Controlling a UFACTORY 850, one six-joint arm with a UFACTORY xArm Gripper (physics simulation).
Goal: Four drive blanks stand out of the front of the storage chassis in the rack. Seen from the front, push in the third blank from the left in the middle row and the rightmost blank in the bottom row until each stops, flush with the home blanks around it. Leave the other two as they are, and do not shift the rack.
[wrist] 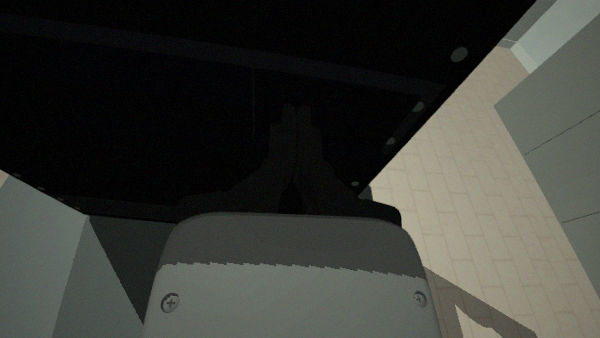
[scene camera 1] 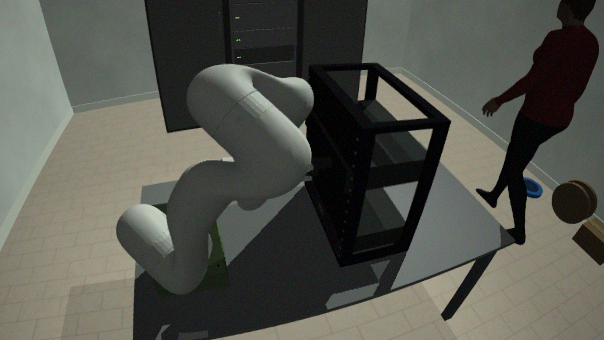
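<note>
The black rack [scene camera 1: 436, 160] stands upright on the table, its front turned toward the arm. In the wrist view the front of the storage chassis [wrist: 150, 115] is almost black, with a faint lighter strip across it and a thin upright line left of the fingers. The single drive blanks cannot be told apart in the dark. My gripper [wrist: 293, 121] is shut and empty, its fingertips together in front of the dark chassis front, towards its right side. Whether they touch it cannot be seen. In the scene view the arm hides most of the gripper.
The rack stands on a grey table [scene camera 1: 450, 220]. The white arm [scene camera 1: 270, 135] rises from a green base plate [scene camera 1: 218, 265]. A tall dark cabinet [scene camera 1: 187, 50] stands behind. A person in a red top [scene camera 1: 565, 75] is at the right, near a blue ring [scene camera 1: 537, 194] and a brown round object [scene camera 1: 570, 202].
</note>
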